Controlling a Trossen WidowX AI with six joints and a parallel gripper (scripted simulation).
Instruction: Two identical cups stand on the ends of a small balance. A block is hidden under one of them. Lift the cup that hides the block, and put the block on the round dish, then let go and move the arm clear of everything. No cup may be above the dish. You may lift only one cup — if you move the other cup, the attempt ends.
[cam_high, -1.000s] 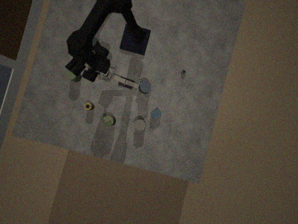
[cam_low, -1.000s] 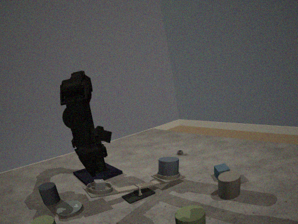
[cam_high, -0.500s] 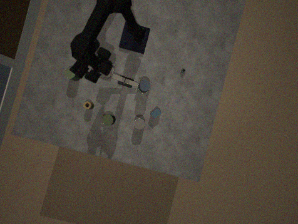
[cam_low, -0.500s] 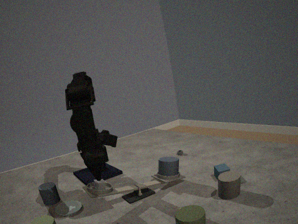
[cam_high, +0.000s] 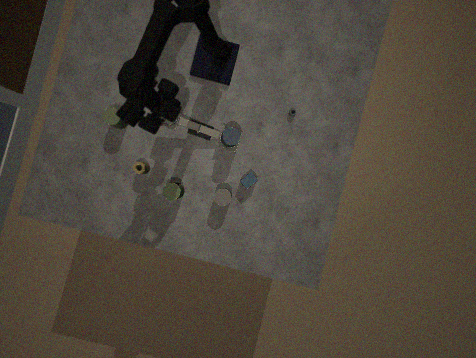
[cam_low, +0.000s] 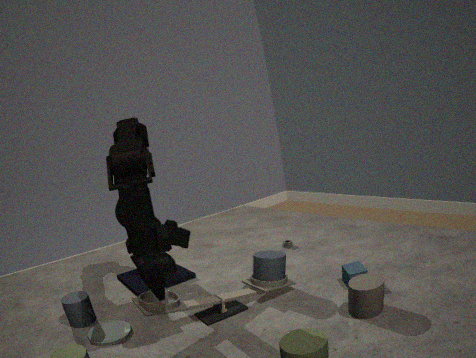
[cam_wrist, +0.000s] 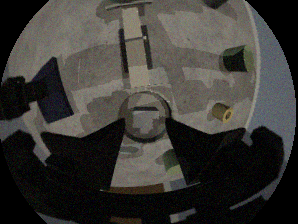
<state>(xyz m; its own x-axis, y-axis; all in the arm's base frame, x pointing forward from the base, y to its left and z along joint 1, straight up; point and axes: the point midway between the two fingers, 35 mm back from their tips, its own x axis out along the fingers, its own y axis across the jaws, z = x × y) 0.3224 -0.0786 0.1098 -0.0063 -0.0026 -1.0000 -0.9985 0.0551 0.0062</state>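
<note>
Now: the pale round dish 120 mm to the right of my gripper tip, 90 mm below it and 60 mm behind it. The rest, counted from my gripper tip: balance: 120 mm to the left, 70 mm below, 10 mm behind; then small grey block: right at my gripper tip; then yellow ring: 240 mm ahead, 70 mm below, 30 mm to the right.
</note>
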